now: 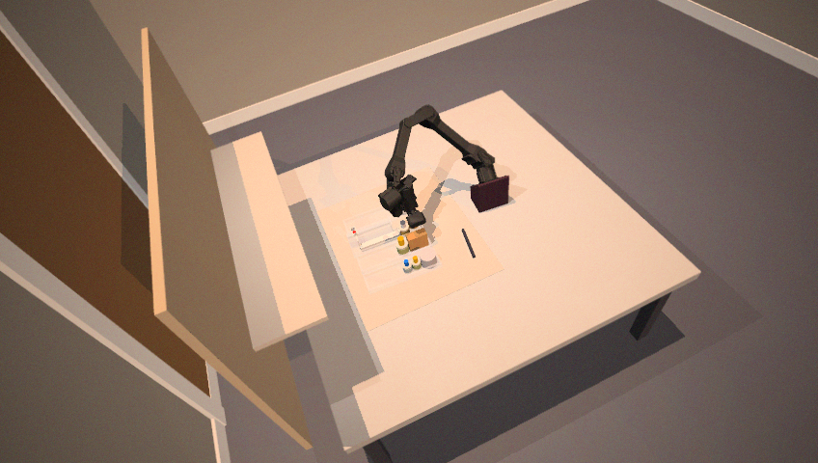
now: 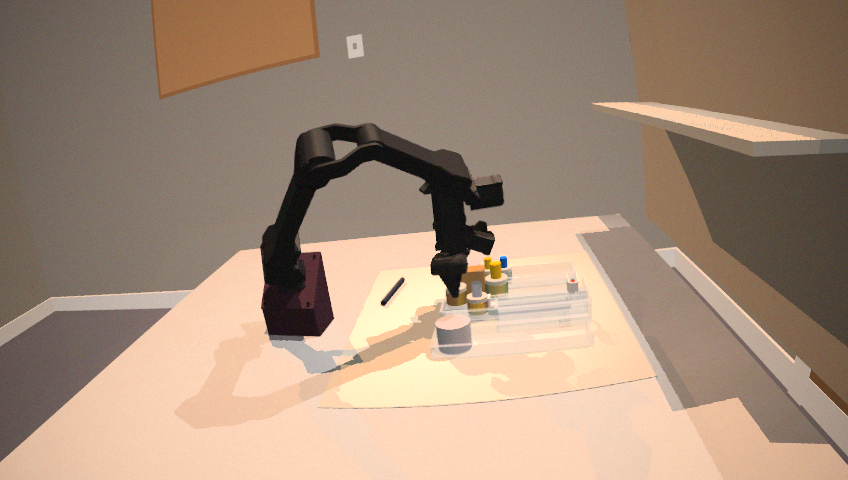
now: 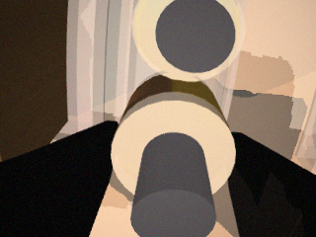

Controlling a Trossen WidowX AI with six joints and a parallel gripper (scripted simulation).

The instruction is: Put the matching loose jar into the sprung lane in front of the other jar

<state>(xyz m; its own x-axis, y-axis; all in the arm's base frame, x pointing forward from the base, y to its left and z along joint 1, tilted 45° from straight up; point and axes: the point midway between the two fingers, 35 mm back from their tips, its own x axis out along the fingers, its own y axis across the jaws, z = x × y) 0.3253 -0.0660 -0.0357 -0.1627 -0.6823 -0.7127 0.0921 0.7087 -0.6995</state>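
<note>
Now: gripper tip 80 mm to the right of the orange box, 20 mm short of it and 20 mm above it. From my gripper tip the other things lie so: black pen: 170 mm to the left, 150 mm behind, 50 mm below; then clear lane: 140 mm ahead, 40 mm to the right, 40 mm below.
</note>
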